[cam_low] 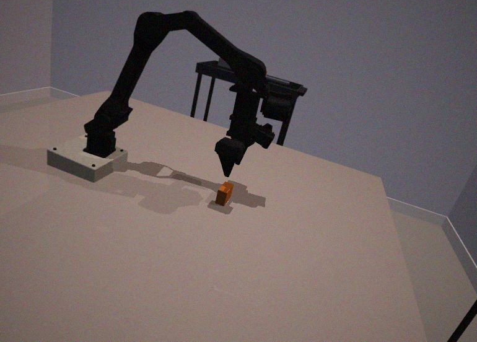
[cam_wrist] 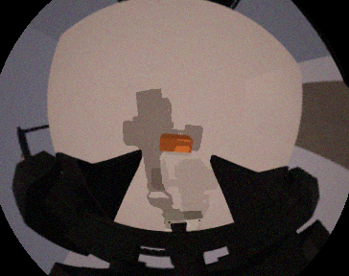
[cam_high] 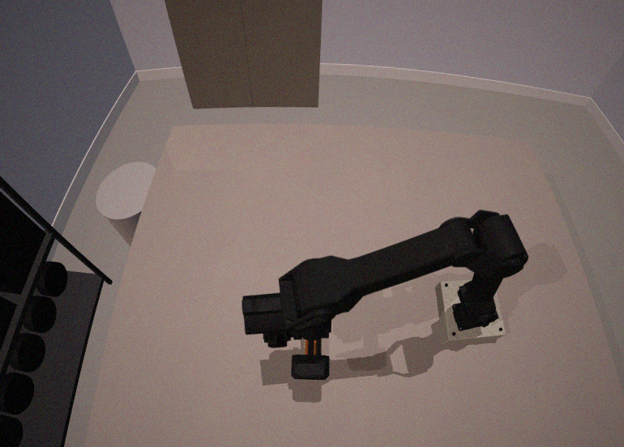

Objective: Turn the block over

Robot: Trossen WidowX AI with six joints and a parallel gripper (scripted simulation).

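Right now my gripper tip is 70 mm above the orange block and 10 mm past it.
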